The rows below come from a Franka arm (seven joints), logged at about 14 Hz.
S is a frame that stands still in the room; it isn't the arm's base.
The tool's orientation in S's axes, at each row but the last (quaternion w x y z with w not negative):
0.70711 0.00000 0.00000 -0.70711
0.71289 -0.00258 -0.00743 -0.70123
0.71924 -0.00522 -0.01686 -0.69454
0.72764 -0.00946 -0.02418 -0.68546
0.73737 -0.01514 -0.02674 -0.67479
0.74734 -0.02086 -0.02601 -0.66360
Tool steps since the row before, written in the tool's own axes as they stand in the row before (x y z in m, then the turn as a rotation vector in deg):
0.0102 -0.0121 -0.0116 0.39 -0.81 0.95
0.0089 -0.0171 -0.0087 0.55 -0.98 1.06
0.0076 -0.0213 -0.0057 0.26 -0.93 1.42
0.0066 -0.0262 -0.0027 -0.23 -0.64 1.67
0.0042 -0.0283 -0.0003 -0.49 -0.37 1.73
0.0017 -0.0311 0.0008 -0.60 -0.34 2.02
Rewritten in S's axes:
-0.0121 -0.0102 -0.0116 -0.81 -0.39 0.95
-0.0169 -0.0093 -0.0087 -0.98 -0.55 1.06
-0.0209 -0.0085 -0.0058 -0.94 -0.25 1.41
-0.0257 -0.0083 -0.0029 -0.69 0.27 1.64
-0.0278 -0.0067 -0.0004 -0.44 0.56 1.69
-0.0307 -0.0053 0.0008 -0.43 0.69 1.97

